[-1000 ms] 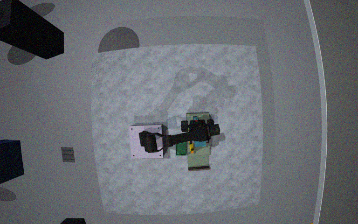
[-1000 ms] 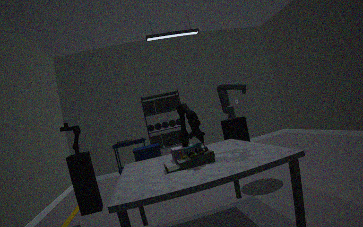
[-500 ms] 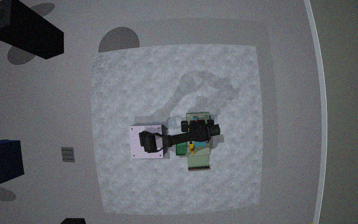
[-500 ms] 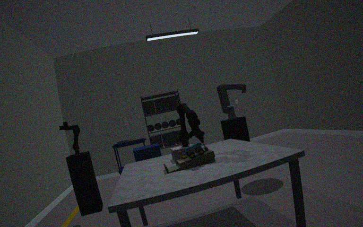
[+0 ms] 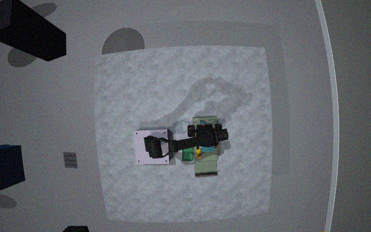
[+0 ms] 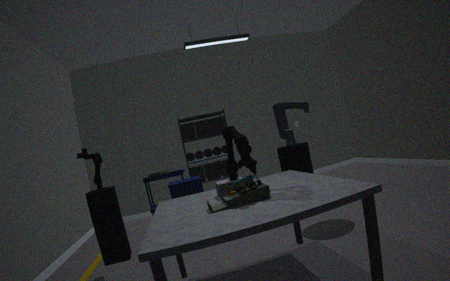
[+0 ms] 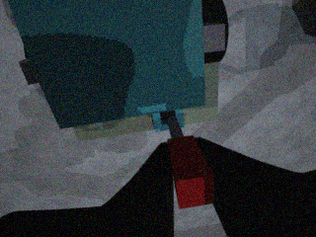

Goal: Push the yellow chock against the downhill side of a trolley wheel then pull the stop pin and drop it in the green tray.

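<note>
The green tray lies 17 cm to the right of my gripper tip, 17 cm below it and 12 cm behind it. From my gripper tip the other things lie so: trolley: 9 cm to the right, 5 cm below, 1 cm ahead; then yellow chock: 17 cm to the right, 8 cm below, 5 cm behind; then red-headed stop pin: right at my gripper tip.
</note>
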